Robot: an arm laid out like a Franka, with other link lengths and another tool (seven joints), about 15 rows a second.
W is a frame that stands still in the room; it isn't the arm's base.
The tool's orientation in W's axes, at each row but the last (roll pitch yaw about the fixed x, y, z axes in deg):
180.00 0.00 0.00
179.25 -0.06 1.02
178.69 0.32 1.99
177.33 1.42 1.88
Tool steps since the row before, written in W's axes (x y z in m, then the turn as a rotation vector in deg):
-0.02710 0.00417 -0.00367 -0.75 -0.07 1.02
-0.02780 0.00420 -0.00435 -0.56 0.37 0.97
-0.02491 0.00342 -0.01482 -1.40 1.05 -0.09
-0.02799 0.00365 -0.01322 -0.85 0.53 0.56
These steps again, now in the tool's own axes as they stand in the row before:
-0.02710 -0.00417 0.00367 -0.75 0.07 -1.02
-0.02773 -0.00475 0.00426 -0.55 -0.37 -0.98
-0.02469 -0.00462 0.01486 -1.36 -1.10 0.07
-0.02752 -0.00521 0.01368 -0.85 -0.53 -0.56

